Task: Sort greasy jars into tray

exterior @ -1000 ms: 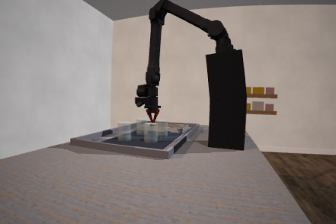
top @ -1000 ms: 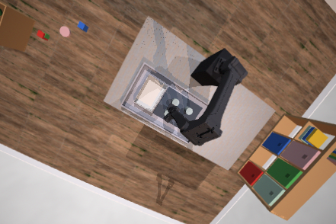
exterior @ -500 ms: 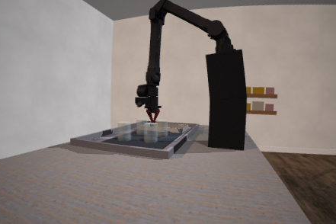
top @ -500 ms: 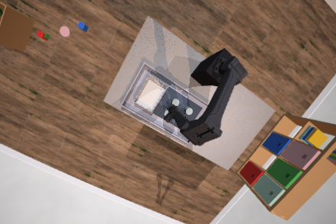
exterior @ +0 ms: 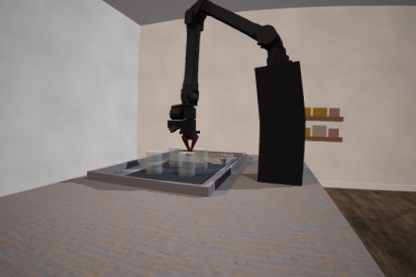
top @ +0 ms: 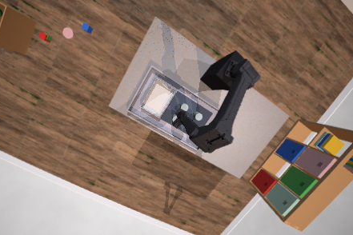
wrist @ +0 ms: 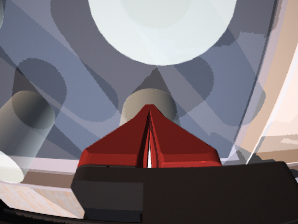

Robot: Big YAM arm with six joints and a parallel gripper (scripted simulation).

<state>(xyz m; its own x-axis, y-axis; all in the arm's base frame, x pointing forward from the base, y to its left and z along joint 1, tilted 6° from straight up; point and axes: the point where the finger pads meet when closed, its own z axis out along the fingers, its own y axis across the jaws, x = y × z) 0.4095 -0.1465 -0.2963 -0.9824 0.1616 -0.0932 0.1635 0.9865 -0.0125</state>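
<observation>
Right now the dark drying mat is 2 cm ahead of my hand, 8 cm to the left of it and 8 cm below it. Round my hand: pale tray (3 cm behind, 24 cm to the right, 7 cm below).
</observation>
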